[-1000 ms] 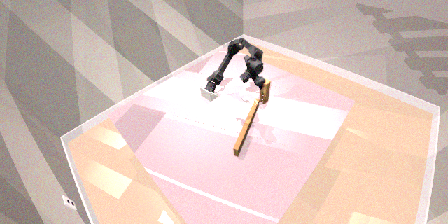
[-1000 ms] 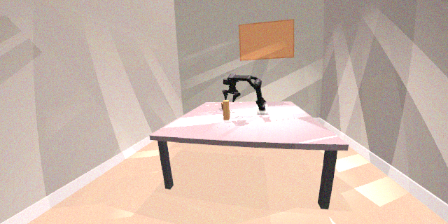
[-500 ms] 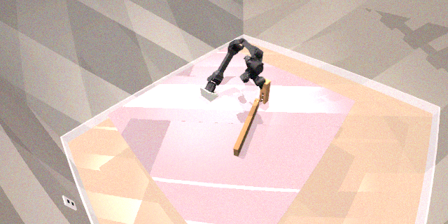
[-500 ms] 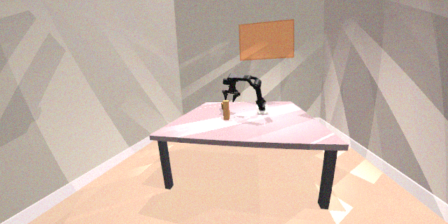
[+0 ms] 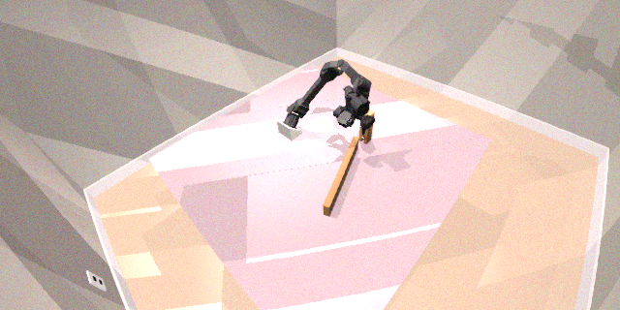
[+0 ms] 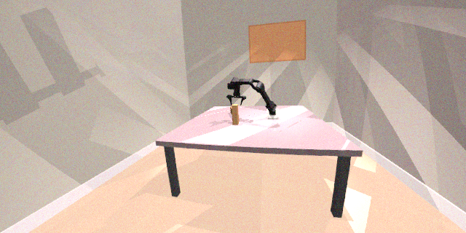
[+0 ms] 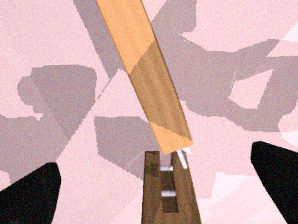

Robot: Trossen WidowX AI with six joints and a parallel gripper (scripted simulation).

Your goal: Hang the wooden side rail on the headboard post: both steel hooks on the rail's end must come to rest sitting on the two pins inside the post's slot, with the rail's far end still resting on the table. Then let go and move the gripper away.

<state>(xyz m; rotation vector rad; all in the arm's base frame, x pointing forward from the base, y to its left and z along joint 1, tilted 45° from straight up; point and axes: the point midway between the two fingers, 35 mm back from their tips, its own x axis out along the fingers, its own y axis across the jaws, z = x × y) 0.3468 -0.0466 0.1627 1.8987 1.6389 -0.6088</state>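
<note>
My gripper tip is now 1 cm past the wooden headboard post, 12 cm to the right of it and 7 cm above it.
</note>
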